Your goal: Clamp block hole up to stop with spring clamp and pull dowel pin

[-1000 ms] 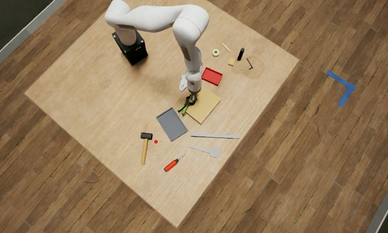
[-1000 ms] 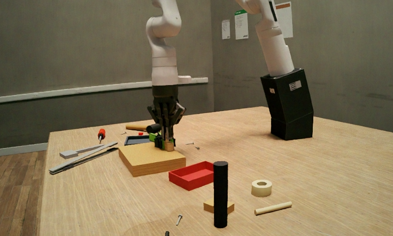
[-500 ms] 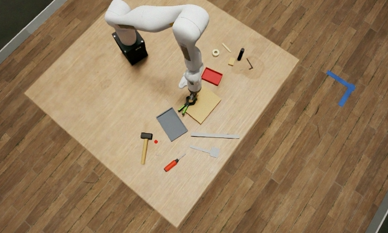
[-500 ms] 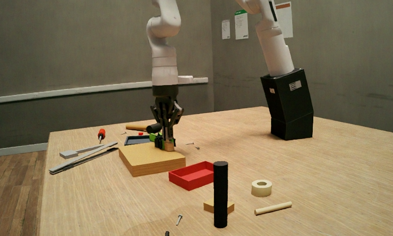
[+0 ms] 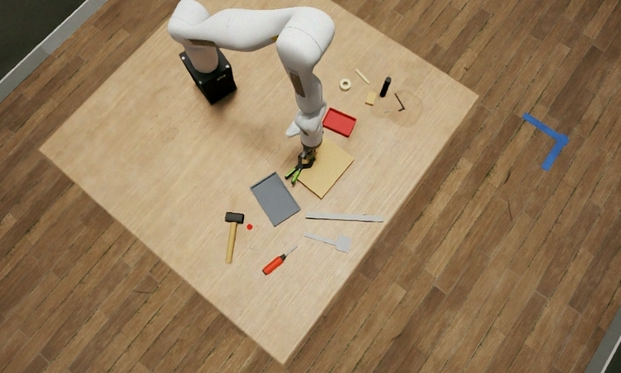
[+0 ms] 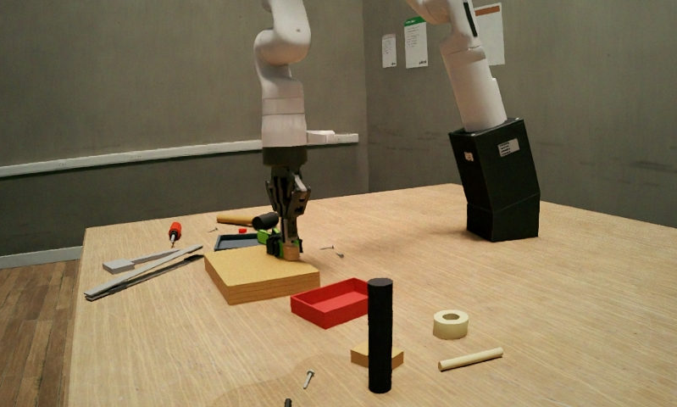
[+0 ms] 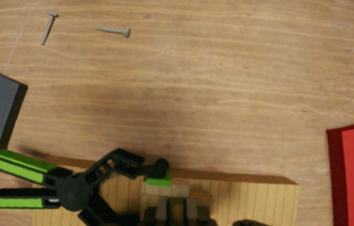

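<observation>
Right now the dowel pin is 2 cm below my hand. Also, from my hand: wooden block: 4 cm below; then tan bench board: 6 cm below, 6 cm ahead, 1 cm to the right; then red tray: 18 cm to the left, 8 cm below.
</observation>
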